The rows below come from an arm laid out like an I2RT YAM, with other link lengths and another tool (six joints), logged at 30 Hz.
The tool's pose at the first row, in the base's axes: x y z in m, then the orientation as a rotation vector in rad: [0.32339 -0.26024 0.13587 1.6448 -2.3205 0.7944]
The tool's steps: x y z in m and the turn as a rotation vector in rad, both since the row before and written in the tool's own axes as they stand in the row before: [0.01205 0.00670 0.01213 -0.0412 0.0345 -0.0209]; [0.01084 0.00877 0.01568 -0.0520 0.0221 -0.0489]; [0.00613 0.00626 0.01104 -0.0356 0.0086 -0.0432]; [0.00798 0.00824 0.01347 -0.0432 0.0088 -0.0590]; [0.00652 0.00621 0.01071 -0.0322 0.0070 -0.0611]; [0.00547 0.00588 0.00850 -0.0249 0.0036 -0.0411]
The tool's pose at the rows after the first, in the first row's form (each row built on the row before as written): [0.31463 -0.27482 0.12894 1.6227 -2.2771 0.7595]; [0.30421 -0.28986 0.11867 1.6323 -2.2146 0.6974]; [0.29685 -0.29935 0.11129 1.6516 -2.1665 0.6486]; [0.28687 -0.31134 0.10294 1.6804 -2.1022 0.5872]; [0.27904 -0.32127 0.09695 1.7157 -2.0368 0.5370]; [0.27183 -0.32943 0.09270 1.7369 -1.9929 0.4991]
